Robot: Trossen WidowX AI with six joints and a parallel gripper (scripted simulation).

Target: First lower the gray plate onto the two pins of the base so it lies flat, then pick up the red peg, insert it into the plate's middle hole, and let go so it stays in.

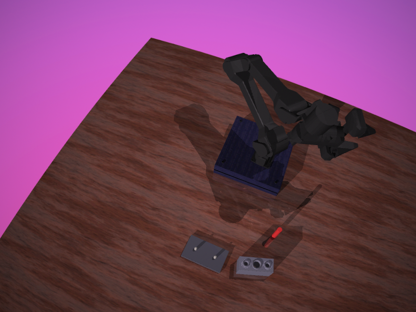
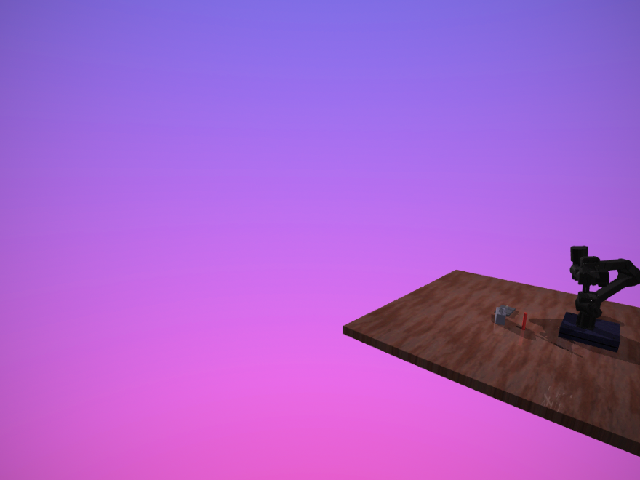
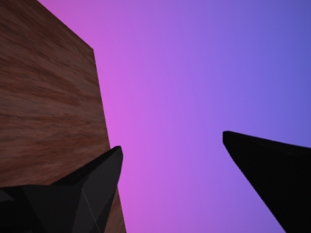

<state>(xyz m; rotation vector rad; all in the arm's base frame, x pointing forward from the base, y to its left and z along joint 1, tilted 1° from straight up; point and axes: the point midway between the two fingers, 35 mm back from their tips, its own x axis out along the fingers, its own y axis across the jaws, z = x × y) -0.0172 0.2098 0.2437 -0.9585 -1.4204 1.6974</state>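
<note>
Right now my gripper tip is 360 mm short of the gray plate, 250 mm above it and 130 mm to the left of it. The rest, counted from my gripper tip: red peg 250 mm below, 250 mm ahead, 110 mm to the right.
</note>
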